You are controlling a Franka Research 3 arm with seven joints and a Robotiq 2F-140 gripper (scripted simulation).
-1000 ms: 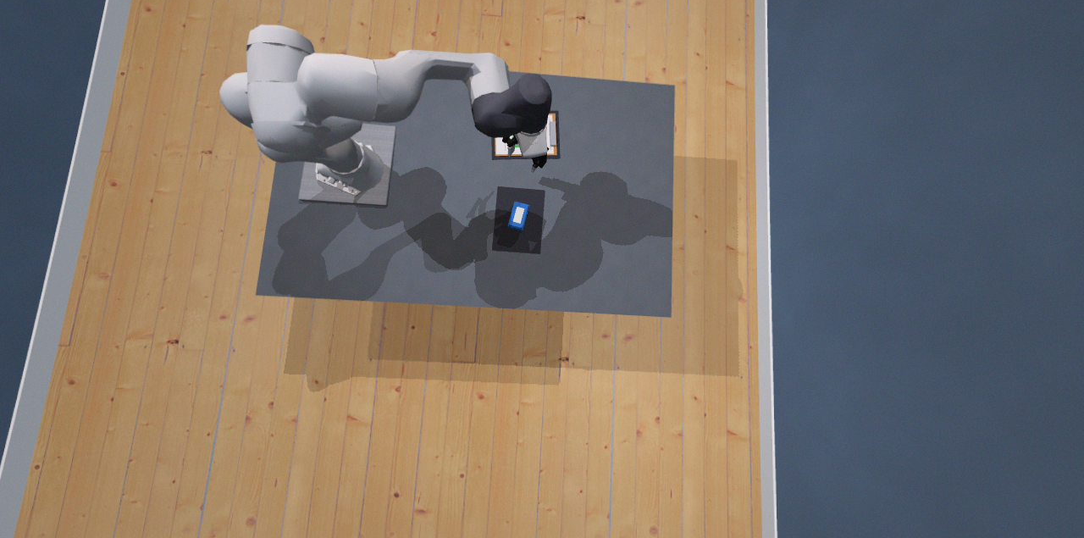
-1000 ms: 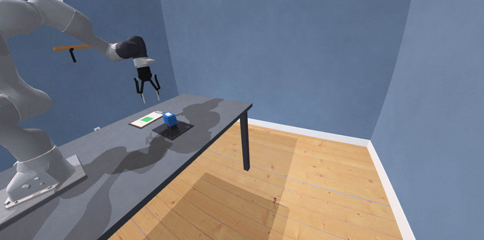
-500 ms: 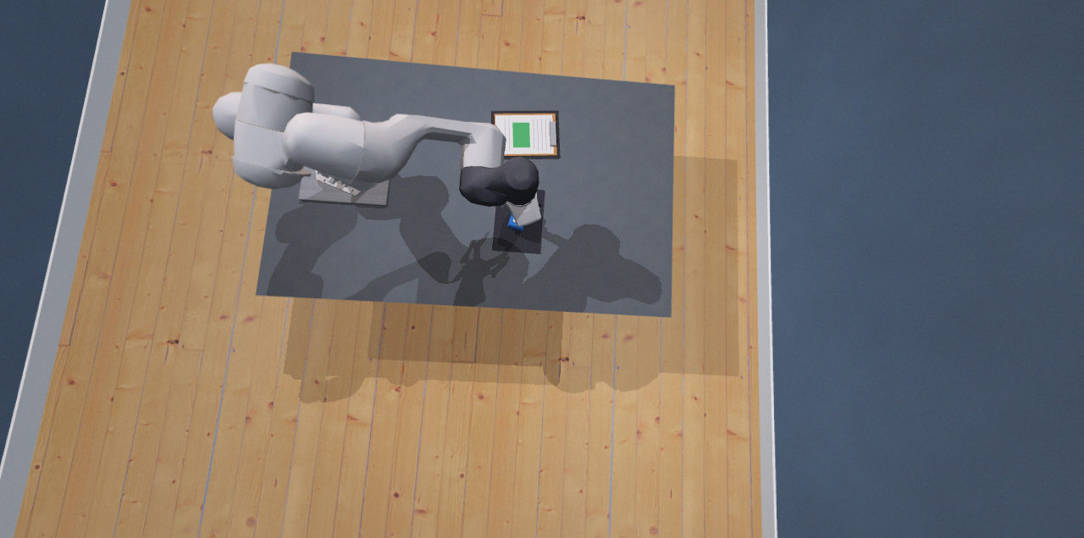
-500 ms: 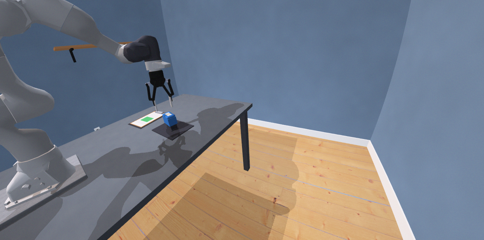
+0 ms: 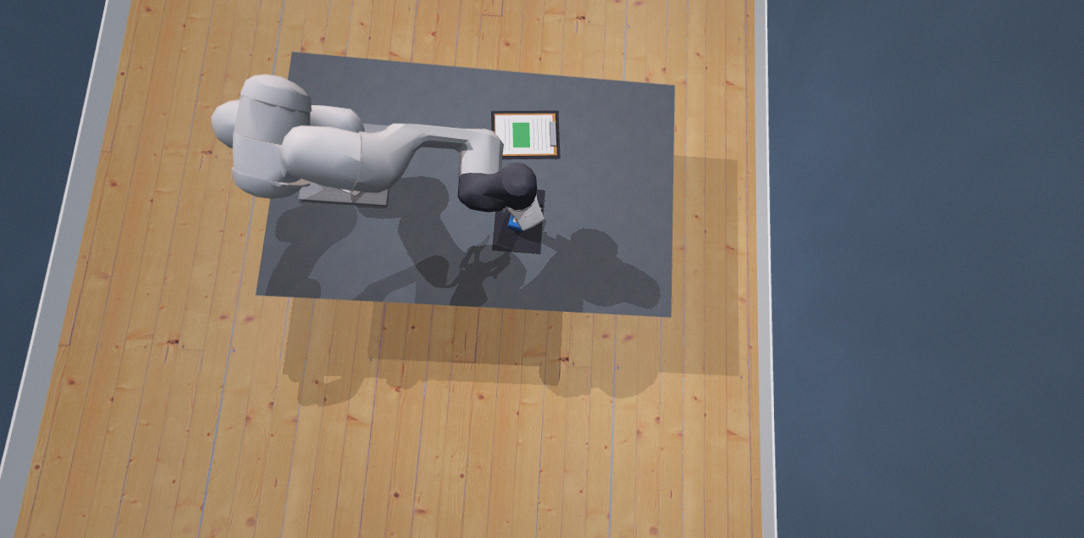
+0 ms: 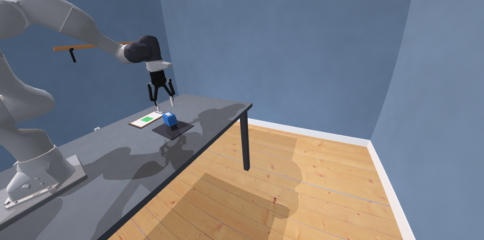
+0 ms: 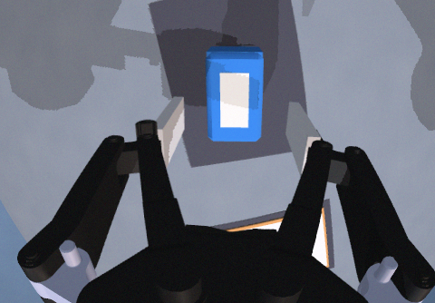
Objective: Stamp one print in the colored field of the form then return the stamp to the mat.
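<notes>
The blue stamp lies 12 cm below my hand. Also, from my hand: dark mat (17 cm below); then form (3 cm behind, 32 cm to the left, 16 cm below).
</notes>
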